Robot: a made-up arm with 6 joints.
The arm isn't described. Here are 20 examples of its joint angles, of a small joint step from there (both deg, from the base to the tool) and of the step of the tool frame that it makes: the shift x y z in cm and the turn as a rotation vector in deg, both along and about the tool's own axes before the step.
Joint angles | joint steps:
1: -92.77 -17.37 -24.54 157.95 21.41 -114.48 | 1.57 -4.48 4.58 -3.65 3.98 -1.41
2: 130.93 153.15 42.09 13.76 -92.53 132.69 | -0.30 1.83 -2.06 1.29 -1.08 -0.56
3: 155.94 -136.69 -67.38 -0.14 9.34 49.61 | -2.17 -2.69 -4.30 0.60 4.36 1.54
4: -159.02 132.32 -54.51 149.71 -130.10 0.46 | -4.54 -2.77 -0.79 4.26 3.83 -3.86
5: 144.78 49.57 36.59 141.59 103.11 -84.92 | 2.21 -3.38 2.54 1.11 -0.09 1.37
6: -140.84 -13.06 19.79 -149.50 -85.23 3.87 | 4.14 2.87 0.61 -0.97 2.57 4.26
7: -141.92 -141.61 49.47 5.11 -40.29 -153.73 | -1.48 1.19 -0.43 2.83 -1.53 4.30
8: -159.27 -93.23 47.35 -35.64 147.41 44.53 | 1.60 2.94 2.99 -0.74 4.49 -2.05
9: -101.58 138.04 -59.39 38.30 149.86 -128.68 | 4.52 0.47 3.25 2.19 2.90 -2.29
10: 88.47 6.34 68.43 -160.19 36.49 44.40 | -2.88 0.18 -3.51 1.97 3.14 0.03
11: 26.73 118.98 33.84 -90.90 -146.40 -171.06 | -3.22 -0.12 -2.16 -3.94 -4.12 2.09
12: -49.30 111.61 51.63 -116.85 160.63 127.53 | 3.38 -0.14 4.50 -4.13 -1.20 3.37
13: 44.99 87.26 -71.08 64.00 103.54 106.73 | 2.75 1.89 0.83 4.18 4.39 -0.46
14: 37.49 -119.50 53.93 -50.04 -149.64 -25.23 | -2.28 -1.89 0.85 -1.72 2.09 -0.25
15: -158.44 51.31 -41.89 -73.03 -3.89 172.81 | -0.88 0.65 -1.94 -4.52 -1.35 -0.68
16: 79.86 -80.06 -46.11 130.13 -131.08 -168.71 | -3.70 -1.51 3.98 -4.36 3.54 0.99
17: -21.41 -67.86 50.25 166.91 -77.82 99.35 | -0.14 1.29 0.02 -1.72 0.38 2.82
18: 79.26 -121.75 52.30 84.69 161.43 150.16 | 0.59 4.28 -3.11 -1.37 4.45 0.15
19: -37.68 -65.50 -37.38 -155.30 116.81 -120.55 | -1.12 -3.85 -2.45 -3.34 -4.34 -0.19
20: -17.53 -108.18 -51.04 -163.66 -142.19 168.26 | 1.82 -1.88 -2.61 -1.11 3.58 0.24
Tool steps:
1: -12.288 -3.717 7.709 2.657 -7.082 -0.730
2: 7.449 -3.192 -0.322 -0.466 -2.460 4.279
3: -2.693 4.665 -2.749 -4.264 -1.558 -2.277
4: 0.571 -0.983 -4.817 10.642 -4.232 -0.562
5: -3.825 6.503 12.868 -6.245 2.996 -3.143
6: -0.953 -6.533 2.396 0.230 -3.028 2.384
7: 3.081 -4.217 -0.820 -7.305 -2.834 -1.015
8: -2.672 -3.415 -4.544 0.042 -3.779 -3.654
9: 2.603 1.554 4.806 0.654 5.262 -1.409
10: 4.618 -4.026 5.162 -3.535 -7.012 -2.982
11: -0.735 2.576 3.042 -7.124 -2.791 -6.048
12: -3.959 -9.755 -3.818 -3.473 -0.521 6.062
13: 1.994 1.698 -0.347 1.794 -4.332 -2.964
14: 1.458 8.778 -3.463 -2.896 -2.820 -1.152
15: 0.029 3.628 1.265 6.258 -1.787 2.305
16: 4.907 6.033 0.616 -0.412 -1.468 -3.619
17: -2.717 -2.012 0.198 -2.716 -1.279 -1.900
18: -6.266 -15.667 6.832 0.494 6.363 4.895
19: 2.453 3.447 -1.153 0.341 -5.384 -2.905
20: -0.046 0.635 3.537 -1.530 3.410 -3.326
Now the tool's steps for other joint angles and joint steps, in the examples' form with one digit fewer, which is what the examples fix.
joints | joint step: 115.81 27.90 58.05 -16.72 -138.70 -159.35 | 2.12 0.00 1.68 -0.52 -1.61 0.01
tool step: -0.97 -4.77 -1.53 -2.68 -0.73 0.42
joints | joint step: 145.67 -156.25 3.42 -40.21 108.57 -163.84 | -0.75 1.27 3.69 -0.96 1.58 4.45
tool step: 0.65 -4.28 1.78 -2.69 2.37 2.24
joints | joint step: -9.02 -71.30 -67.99 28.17 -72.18 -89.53 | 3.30 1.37 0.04 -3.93 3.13 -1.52
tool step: 1.69 1.42 -0.40 -0.47 5.04 3.36
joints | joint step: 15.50 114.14 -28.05 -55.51 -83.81 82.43 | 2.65 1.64 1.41 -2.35 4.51 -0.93
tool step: 0.34 -1.73 1.17 2.37 -1.38 -6.00
